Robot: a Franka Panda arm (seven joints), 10 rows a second.
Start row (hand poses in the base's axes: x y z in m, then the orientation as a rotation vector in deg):
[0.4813, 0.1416, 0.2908, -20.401, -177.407, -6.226]
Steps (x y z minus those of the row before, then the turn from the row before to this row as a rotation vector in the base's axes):
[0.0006, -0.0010, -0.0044, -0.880, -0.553, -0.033]
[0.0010, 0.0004, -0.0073, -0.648, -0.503, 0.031]
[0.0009, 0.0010, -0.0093, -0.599, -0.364, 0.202]
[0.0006, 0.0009, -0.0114, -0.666, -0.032, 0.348]
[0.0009, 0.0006, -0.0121, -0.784, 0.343, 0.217]
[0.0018, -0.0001, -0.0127, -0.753, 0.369, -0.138]
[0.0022, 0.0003, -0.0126, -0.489, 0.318, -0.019]
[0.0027, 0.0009, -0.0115, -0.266, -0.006, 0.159]
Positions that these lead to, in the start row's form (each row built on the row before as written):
[0.4819, 0.1406, 0.2864, -20.510, -178.089, -4.980]
[0.4829, 0.1410, 0.2791, -20.510, -178.689, -4.075]
[0.4838, 0.1420, 0.2698, 20.155, 178.504, 3.201]
[0.4844, 0.1429, 0.2584, 19.598, 178.481, 2.169]
[0.4853, 0.1435, 0.2463, 19.289, 178.785, 0.892]
[0.4871, 0.1434, 0.2336, -19.512, -178.828, 0.345]
[0.4893, 0.1437, 0.2210, -19.513, -178.560, 1.161]
[0.4920, 0.1446, 0.2095, -19.270, -178.619, 1.576]

